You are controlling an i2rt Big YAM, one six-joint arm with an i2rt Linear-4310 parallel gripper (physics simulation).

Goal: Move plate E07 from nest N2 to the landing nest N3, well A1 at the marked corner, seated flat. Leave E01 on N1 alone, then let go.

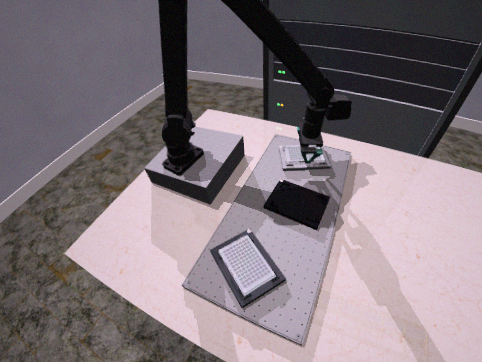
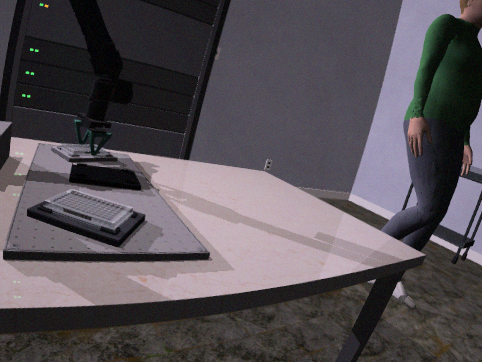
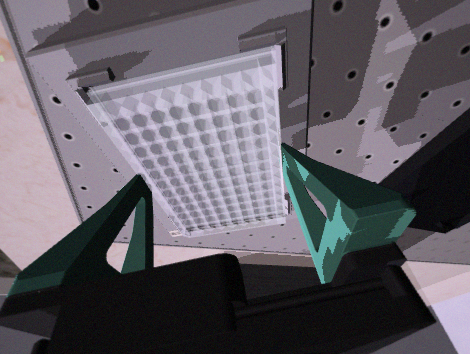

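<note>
A clear 96-well plate (image 1: 292, 154) (image 2: 70, 150) (image 3: 210, 145), by its place E07, lies in the grey nest (image 3: 150, 40) at the board's far end. My gripper (image 1: 309, 154) (image 2: 90, 148) (image 3: 212, 165) is shut on this plate, a fingertip against each long side. The plate appears flat and low in its nest. A black nest (image 1: 297, 203) (image 2: 105, 176) (image 3: 445, 185) without a plate, by its look N3, lies mid-board, with a white mark (image 1: 281, 181) at one corner. Another plate (image 1: 247, 265) (image 2: 90, 206), by its place E01, sits on the dark near nest (image 1: 263, 289) (image 2: 65, 223). No labels are readable.
The nests stand on a perforated grey board (image 1: 280, 320) (image 2: 170, 240). The arm's grey base block (image 1: 225, 172) stands left of it. A dark rack cabinet rises behind the table. A person in a green top (image 2: 450, 75) stands beyond the table at the right.
</note>
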